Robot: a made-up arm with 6 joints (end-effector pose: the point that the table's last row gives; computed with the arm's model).
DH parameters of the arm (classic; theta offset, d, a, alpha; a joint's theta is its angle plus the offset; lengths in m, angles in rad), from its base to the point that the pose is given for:
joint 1: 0 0.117 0 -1.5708
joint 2: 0.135 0 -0.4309 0
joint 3: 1.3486 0 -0.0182 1.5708
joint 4: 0 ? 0 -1.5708
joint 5: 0 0 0.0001 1.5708
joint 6: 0 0.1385 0 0
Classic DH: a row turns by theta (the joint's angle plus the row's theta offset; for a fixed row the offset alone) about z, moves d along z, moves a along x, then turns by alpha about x.
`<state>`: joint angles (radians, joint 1 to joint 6).
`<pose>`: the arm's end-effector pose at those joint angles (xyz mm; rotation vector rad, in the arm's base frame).
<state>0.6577 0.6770 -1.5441 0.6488 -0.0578 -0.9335</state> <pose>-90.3 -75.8 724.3 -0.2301 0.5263 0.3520</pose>
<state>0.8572 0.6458 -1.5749 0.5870 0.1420 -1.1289</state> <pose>-91.6 -89.1 712.4 -0.4942 0.4670 0.3250</pose>
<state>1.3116 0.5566 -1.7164 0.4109 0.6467 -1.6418</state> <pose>-77.4 -161.6 672.7 -0.9514 0.0213 0.1170</pose>
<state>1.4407 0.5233 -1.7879 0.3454 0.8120 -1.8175</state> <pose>-59.8 -194.8 657.4 -1.0069 -0.1639 0.0019</pose>
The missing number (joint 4, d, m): 0.2054
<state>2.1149 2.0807 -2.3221 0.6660 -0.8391 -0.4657</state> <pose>-209.1 468.5 651.4 -0.2501 0.7796 1.9096</pose>
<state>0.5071 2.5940 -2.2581 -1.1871 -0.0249 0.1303</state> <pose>639.1 358.6 224.0 -1.2980 1.2837 -0.3687</pose>
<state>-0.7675 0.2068 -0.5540 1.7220 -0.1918 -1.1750</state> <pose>-91.7 52.3 418.0 0.8470 0.8195 -0.3025</pose>
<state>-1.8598 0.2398 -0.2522 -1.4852 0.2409 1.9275</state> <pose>-13.3 71.1 323.8 1.5746 0.4678 -1.2946</pose>
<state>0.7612 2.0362 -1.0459 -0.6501 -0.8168 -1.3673</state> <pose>324.8 393.8 297.7 -1.7605 0.1388 -0.3876</pose>
